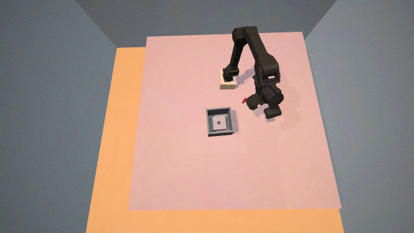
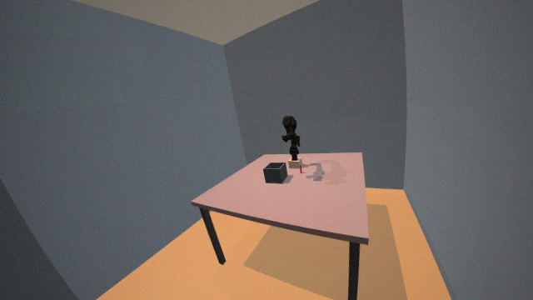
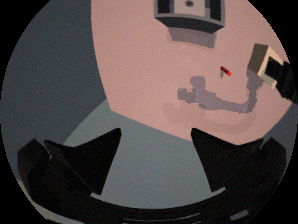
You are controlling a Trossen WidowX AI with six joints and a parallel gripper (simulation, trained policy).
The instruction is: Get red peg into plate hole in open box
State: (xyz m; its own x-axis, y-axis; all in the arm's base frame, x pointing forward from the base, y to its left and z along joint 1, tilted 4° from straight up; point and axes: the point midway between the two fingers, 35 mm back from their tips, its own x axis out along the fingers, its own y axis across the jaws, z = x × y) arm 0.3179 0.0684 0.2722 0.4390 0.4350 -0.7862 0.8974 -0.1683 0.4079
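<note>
My gripper tip is now 16 cm past the red peg, 2 cm to the left of it and 27 cm above it. Also, from my gripper tip: pale plate (4 cm behind, 24 cm to the right, 26 cm below).
</note>
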